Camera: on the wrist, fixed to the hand. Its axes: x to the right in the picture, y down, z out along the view.
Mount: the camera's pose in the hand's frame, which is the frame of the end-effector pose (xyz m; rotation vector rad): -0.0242 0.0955 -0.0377 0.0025 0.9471 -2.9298
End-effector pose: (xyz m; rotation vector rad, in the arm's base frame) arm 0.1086 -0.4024 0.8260 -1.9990 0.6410 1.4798
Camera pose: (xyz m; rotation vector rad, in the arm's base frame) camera 0.0640 -0.4965 0.8429 -1.0348 -1.5133 -1.1839
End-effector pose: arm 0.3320 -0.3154 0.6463 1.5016 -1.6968 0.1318
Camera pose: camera 0.2675 -0.2487 0.6965 1.7437 1.8289 -0.5792
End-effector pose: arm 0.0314 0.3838 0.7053 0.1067 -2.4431 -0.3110
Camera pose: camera 0.0742 0.4727 0.7427 2.6138 0.3144 -0.8625
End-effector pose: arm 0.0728 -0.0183 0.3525 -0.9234 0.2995 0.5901
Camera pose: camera -0.0033 -0.0134 0.2796 -0.6369 -0.4142 -2.5269
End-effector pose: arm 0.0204 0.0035 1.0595 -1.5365 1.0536 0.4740
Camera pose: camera -0.0798 -0.0173 1.0340 -1.5308 -1.3008 -2.2233
